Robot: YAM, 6 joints.
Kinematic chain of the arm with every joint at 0, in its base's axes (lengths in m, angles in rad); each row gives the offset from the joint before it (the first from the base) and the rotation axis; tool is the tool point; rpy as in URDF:
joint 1: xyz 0 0 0.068 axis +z
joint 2: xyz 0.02 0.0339 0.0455 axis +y
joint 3: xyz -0.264 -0.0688 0 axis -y
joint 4: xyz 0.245 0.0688 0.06 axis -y
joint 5: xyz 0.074 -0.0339 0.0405 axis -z
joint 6: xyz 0.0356 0 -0.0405 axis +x
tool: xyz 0 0 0 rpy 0 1.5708 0
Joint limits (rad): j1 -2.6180..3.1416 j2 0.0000..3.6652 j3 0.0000..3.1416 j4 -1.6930..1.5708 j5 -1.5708..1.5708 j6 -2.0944..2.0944
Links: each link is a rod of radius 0.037 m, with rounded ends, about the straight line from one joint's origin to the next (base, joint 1, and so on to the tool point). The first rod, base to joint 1, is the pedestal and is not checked.
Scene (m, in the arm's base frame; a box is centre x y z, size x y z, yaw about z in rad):
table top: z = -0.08
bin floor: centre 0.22 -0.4 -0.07 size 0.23 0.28 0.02 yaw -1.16
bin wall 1: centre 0.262 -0.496 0 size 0.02 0.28 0.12 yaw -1.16
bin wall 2: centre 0.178 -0.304 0 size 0.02 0.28 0.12 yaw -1.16
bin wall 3: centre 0.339 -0.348 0 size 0.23 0.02 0.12 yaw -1.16
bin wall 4: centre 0.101 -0.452 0 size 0.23 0.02 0.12 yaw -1.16
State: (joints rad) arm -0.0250 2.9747 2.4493 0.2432 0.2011 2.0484
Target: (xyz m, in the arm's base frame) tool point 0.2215 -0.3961 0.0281
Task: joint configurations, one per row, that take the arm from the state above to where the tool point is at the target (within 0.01 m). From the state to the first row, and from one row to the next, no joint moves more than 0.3 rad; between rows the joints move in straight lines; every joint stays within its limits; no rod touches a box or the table.
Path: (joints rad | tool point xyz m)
1: -0.2775 2.7567 2.2073 0.1091 0.2345 2.0484 | 0.5779 -0.1732 0.0896
2: -0.5301 2.5388 1.9653 -0.0250 0.2679 2.0484 | 0.4830 -0.2940 0.1196
3: -0.7826 2.3208 1.7232 -0.1591 0.3014 2.0484 | 0.3576 -0.3705 0.1443
4: -1.0351 2.1028 1.4812 -0.2932 0.3348 2.0484 | 0.2215 -0.3961 0.1618
5: -1.0356 2.2603 1.4838 -0.2685 0.3287 2.0484 | 0.2241 -0.4005 0.0952
6: -1.0360 2.4178 1.4864 -0.2438 0.3226 2.0484 | 0.2215 -0.3961 0.0281

